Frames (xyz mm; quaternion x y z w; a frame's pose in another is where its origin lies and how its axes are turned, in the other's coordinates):
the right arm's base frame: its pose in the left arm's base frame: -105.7 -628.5 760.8 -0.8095 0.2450 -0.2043 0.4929
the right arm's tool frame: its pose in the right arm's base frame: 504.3 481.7 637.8 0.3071 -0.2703 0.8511 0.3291
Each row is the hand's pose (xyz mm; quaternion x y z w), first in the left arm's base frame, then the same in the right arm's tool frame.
Working: the left arm's base frame: its pose in the right arm's tool frame: 619.9 621.1 -128.0 -0.0383 -0.5736 -0.4958 0.6509

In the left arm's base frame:
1: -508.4 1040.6 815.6 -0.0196 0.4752 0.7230 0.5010
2: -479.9 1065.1 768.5 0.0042 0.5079 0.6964 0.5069
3: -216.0 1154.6 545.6 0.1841 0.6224 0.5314 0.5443
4: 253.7 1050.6 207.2 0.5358 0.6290 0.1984 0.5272
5: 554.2 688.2 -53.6 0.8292 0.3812 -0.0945 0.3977
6: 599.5 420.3 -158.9 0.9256 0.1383 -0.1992 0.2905
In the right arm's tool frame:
1: 835.3 1957.4 289.7 -0.2110 0.0593 0.1928 0.9564
2: 881.3 1923.5 308.8 -0.1643 0.0644 0.1849 0.9668
3: 1061.5 1672.1 486.7 0.1028 0.0220 0.1578 0.9819
4: 1159.3 1127.6 686.6 0.5266 -0.1511 0.1510 0.8228
5: 1049.3 602.4 645.9 0.7677 -0.3948 0.2024 0.4624
6: 932.5 374.6 506.7 0.7742 -0.5432 0.2520 0.2051

